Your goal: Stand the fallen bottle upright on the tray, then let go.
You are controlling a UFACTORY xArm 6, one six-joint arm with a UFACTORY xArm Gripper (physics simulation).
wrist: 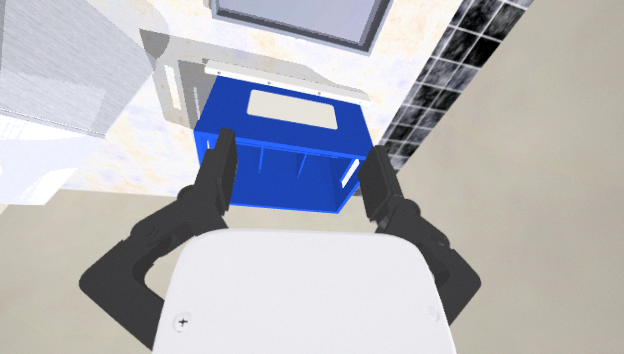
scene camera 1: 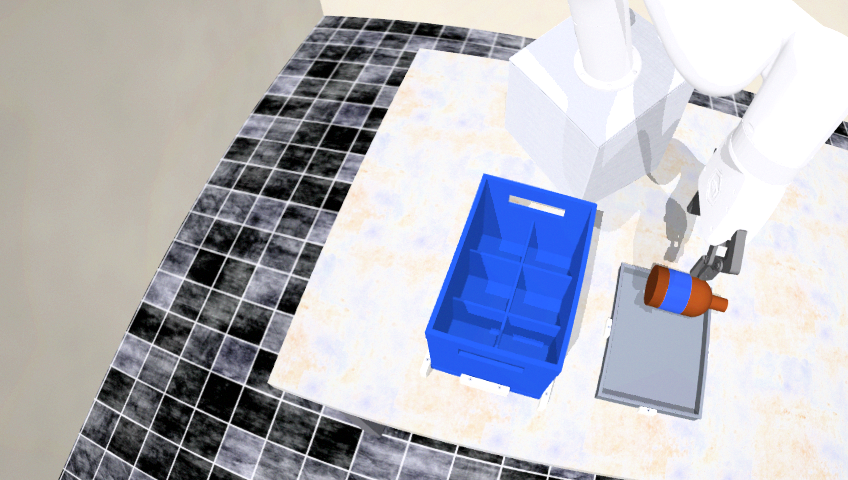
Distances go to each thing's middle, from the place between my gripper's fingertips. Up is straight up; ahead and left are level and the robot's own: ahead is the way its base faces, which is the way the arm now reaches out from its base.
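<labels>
The white strip [wrist: 212, 67] is 290 mm below my hand, and it's 120 mm to the right of it too.
</labels>
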